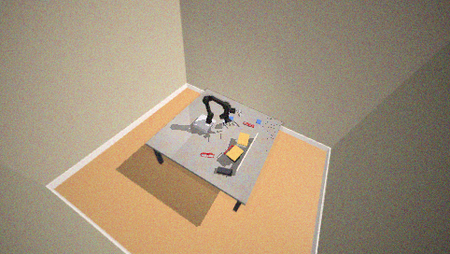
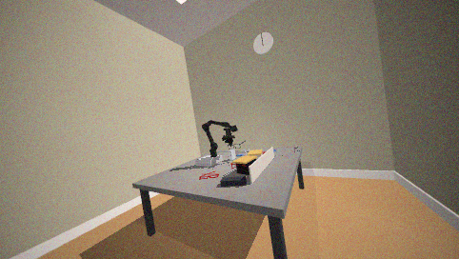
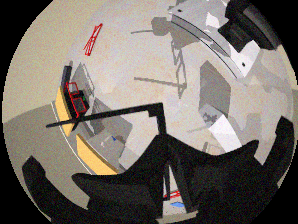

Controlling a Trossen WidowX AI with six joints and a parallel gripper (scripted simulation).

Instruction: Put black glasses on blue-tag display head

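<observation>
Right now the white shape is 100 mm below my gripper tip, 90 mm to the left of it and 50 mm behind it. Round my gripper tip: dark box (480 mm to the right, 290 mm ahead, 140 mm below); then white upright divider (400 mm ahead, 150 mm to the right, 100 mm below).
</observation>
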